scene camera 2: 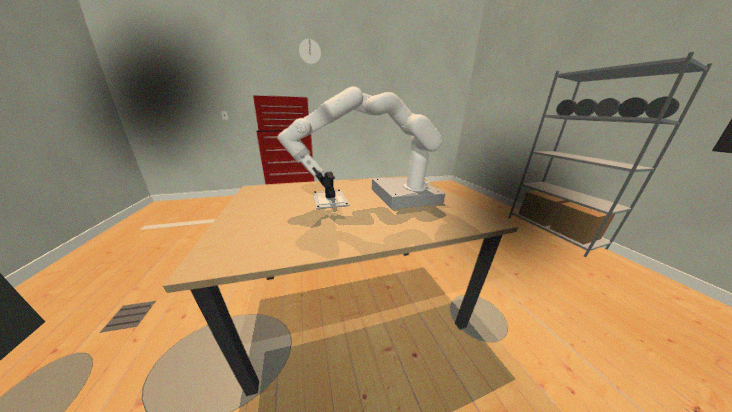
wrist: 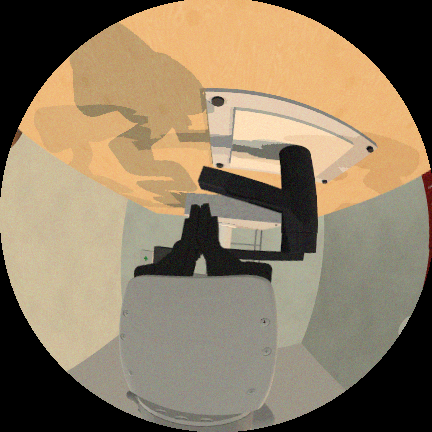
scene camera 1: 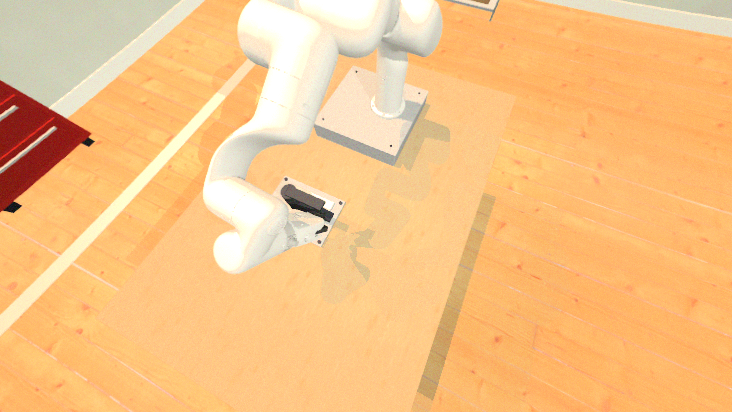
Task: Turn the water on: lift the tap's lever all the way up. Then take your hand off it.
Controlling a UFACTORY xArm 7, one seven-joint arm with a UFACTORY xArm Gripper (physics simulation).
Labels:
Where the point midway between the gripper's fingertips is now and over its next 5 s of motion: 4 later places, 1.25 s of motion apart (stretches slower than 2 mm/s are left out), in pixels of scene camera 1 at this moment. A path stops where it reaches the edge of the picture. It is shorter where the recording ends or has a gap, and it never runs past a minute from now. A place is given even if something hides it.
The gripper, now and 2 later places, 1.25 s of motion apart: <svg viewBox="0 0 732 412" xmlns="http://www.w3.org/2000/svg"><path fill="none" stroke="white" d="M322 218L302 203L319 204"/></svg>

